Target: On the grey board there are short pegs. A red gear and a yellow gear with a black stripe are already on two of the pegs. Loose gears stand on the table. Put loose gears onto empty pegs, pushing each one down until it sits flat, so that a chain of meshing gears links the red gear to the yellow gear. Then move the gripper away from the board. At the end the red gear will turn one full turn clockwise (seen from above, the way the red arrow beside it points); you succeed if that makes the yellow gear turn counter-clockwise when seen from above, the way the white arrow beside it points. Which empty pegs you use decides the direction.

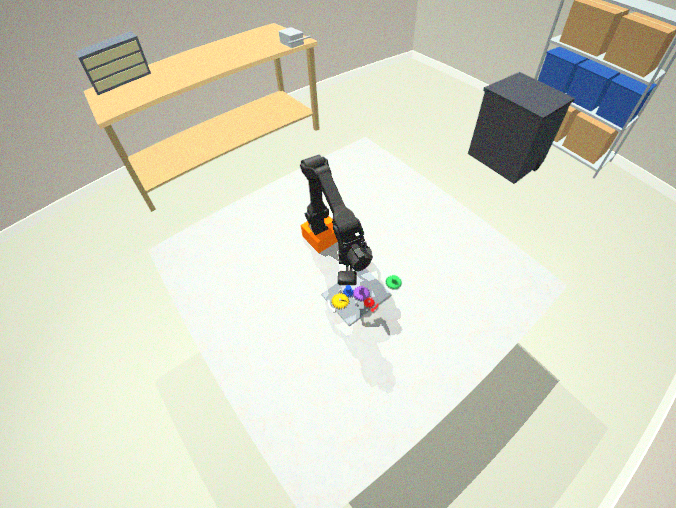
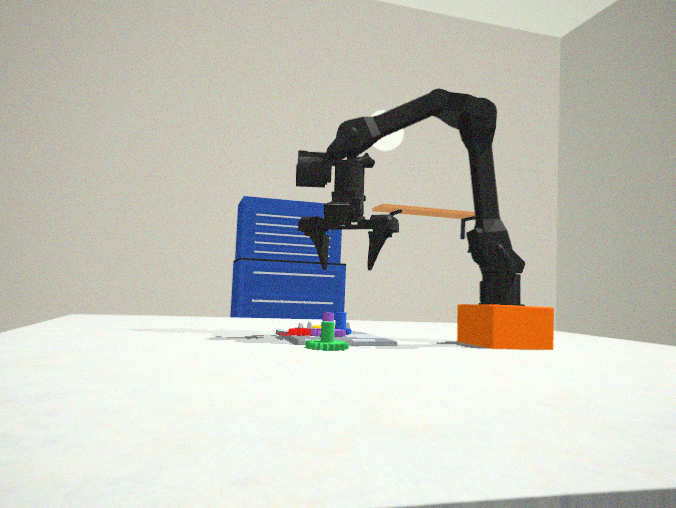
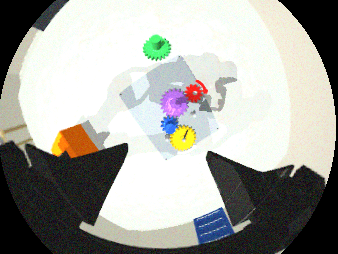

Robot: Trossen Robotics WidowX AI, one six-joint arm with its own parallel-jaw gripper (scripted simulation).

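Note:
Open, with nothing held in it: that is my gripper [image 2: 346, 270], and I see it [image 3: 169, 151] from another view as well.

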